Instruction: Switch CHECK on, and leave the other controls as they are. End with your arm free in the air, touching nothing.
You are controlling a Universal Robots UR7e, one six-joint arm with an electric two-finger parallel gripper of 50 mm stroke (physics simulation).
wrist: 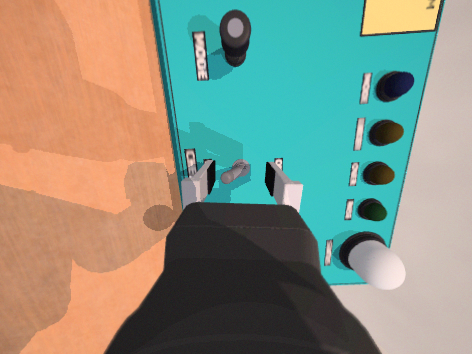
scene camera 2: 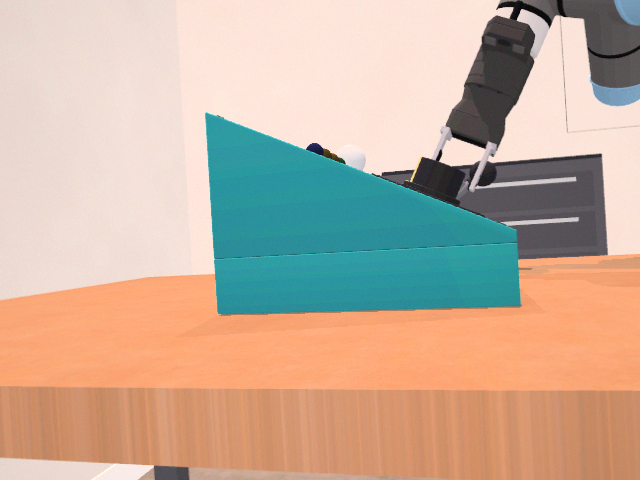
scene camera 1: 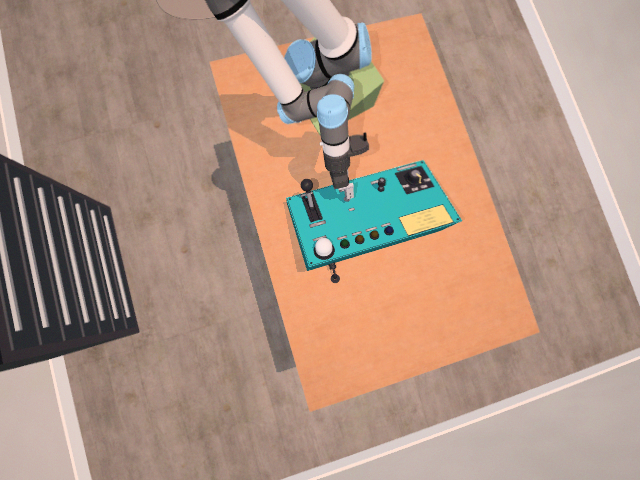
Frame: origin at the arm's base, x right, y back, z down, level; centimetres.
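Seen in the pictures: gripper, fingertip midpoint: (wrist: 240, 171) (scene camera 1: 348, 191); arm's base at its link origin: (scene camera 1: 329, 75).
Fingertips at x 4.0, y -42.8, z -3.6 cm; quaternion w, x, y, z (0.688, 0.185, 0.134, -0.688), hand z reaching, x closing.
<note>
Offsets run from my fingertips to a thing's top centre. "spot": to the spot under its first point.
The CHECK toggle {spot: dx +0.1, dy +0.5, dz +0.3 cm} (wrist: 234, 172) is a small grey lever on the sloping teal panel (scene camera 1: 361, 219) (scene camera 2: 361, 258) (wrist: 295, 65). In the wrist view its tip leans left, toward the OFF side and the CHECK label {dx +0.7, dy +3.7, dz +5.6 cm} (wrist: 190, 161), away from the ON label {spot: dx -0.3, dy -5.8, dz +1.3 cm} (wrist: 278, 163). My gripper (scene camera 1: 349, 192) (scene camera 2: 455, 176) (wrist: 240, 171) is open and low over the panel, its fingers on either side of the toggle, holding nothing. The left finger partly covers the OFF label. In scene camera 2 the black rotary knob {dx -23.6, dy +0.8, dz -0.6 cm} (scene camera 2: 439, 176) hides the toggle and part of one finger.
The black MODE lever {dx -11.6, dy -0.2, dz -1.3 cm} (scene camera 1: 381, 182) (wrist: 235, 35) stands beside the toggle. A ball-topped slide lever {dx +12.8, dy +4.0, dz -4.0 cm} (scene camera 1: 307, 184) is on the other side. A white dome {spot: dx +12.6, dy -16.8, dz -8.5 cm} (scene camera 1: 323, 246) (scene camera 2: 353, 157) (wrist: 381, 266), several small lamps and a yellow plate {spot: dx -21.0, dy -15.1, dz -3.8 cm} (scene camera 1: 425, 220) (wrist: 400, 17) are farther up the panel.
</note>
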